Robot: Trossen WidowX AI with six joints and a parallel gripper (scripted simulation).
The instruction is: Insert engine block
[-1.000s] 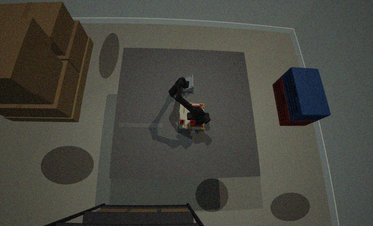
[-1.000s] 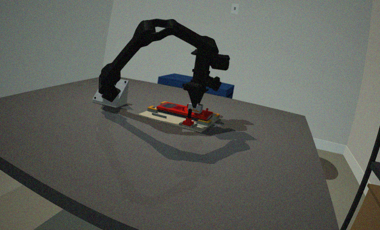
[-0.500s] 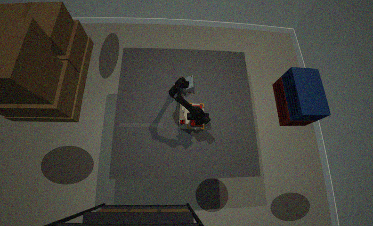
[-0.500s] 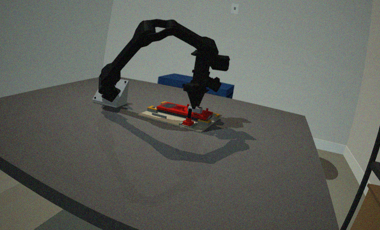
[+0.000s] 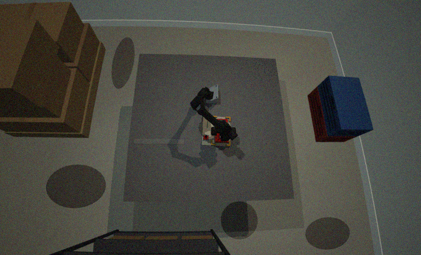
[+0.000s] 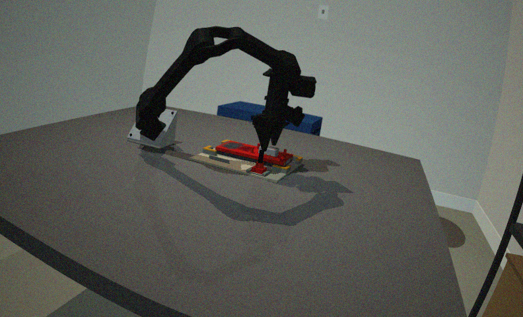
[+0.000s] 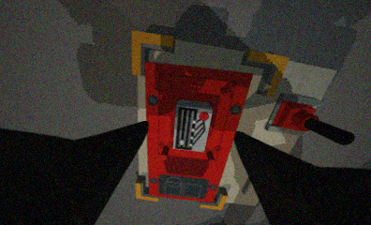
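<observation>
The grey engine block lies 1 cm to the left of my gripper tip and 2 cm below it. Round my gripper tip: dark post: 4 cm ahead, 12 cm to the right, 1 cm below.
</observation>
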